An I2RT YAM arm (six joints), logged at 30 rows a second.
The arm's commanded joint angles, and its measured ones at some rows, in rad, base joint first. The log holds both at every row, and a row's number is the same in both.
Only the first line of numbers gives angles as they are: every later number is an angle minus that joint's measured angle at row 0.
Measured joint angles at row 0:
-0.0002, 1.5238, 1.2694, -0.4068, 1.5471, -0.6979
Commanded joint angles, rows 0 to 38:
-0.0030, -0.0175, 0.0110, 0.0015, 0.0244, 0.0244
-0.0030, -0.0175, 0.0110, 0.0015, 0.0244, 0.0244
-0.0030, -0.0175, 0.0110, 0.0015, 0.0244, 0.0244
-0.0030, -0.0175, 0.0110, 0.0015, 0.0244, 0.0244
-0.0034, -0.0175, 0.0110, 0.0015, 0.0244, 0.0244
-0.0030, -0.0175, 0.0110, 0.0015, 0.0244, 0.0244
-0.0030, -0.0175, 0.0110, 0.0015, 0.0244, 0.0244
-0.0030, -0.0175, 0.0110, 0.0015, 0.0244, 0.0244
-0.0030, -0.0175, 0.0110, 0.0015, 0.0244, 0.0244
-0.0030, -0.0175, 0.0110, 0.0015, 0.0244, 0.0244
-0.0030, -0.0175, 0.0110, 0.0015, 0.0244, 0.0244
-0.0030, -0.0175, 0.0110, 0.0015, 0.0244, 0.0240
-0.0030, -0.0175, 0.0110, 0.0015, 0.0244, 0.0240
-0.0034, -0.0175, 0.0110, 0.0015, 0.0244, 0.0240
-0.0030, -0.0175, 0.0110, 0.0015, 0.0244, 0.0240
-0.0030, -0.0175, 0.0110, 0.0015, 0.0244, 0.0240
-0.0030, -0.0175, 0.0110, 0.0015, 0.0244, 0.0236
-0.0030, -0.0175, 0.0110, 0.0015, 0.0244, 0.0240
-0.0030, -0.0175, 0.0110, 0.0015, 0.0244, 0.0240
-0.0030, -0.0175, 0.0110, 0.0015, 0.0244, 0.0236
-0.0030, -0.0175, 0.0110, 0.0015, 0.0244, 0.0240
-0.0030, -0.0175, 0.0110, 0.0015, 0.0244, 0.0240
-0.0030, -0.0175, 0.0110, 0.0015, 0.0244, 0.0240
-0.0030, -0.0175, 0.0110, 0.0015, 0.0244, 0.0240
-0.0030, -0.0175, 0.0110, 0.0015, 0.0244, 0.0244
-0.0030, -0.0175, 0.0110, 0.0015, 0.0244, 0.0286
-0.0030, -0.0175, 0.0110, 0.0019, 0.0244, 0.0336
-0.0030, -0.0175, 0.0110, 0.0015, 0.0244, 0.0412
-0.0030, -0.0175, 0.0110, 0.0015, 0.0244, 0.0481
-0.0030, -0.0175, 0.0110, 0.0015, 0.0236, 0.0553
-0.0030, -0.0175, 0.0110, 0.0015, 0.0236, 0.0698
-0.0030, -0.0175, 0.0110, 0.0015, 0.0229, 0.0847
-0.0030, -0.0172, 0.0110, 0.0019, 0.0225, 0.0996
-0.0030, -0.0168, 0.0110, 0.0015, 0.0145, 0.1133
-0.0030, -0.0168, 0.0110, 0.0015, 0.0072, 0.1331
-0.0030, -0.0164, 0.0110, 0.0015, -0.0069, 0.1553
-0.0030, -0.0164, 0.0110, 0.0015, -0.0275, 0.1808
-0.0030, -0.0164, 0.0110, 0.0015, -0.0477, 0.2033
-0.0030, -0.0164, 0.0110, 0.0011, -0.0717, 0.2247
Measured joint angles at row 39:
-0.0019, 0.0000, 0.0000, -0.0008, -0.0191, 0.1240
